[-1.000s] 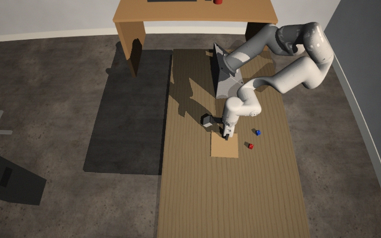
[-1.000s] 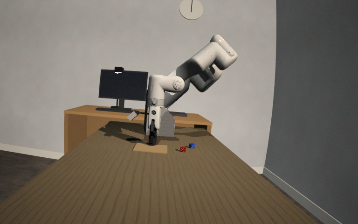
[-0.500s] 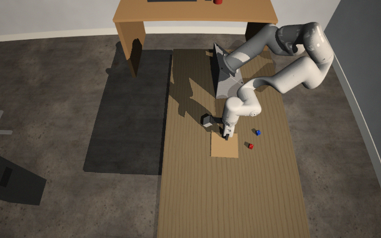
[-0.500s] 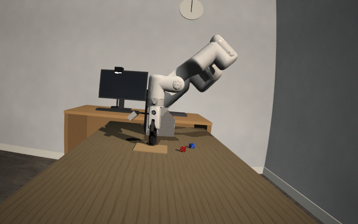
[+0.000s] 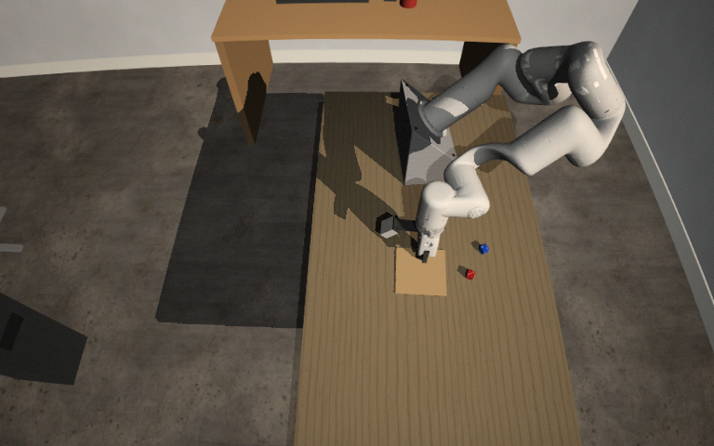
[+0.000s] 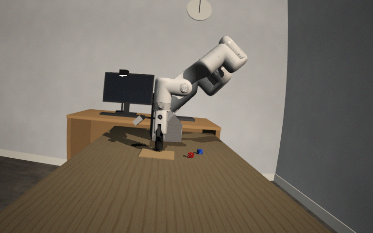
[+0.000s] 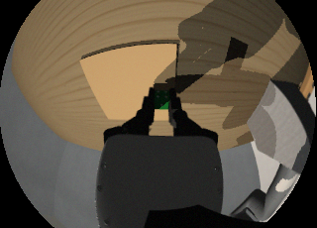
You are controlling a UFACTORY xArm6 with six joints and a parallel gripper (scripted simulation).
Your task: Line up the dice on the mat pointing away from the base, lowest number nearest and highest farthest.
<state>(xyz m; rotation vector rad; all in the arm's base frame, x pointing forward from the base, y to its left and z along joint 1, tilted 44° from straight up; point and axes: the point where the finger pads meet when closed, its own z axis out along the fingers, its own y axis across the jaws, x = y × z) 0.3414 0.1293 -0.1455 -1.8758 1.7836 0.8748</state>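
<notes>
Now: the green die 1 cm below my hand. The rest, counted from my hand: red die 14 cm to the left, 5 cm ahead, 2 cm below; tan mat 5 cm ahead, 3 cm below; blue die 18 cm to the left, 3 cm behind, 2 cm below.
</notes>
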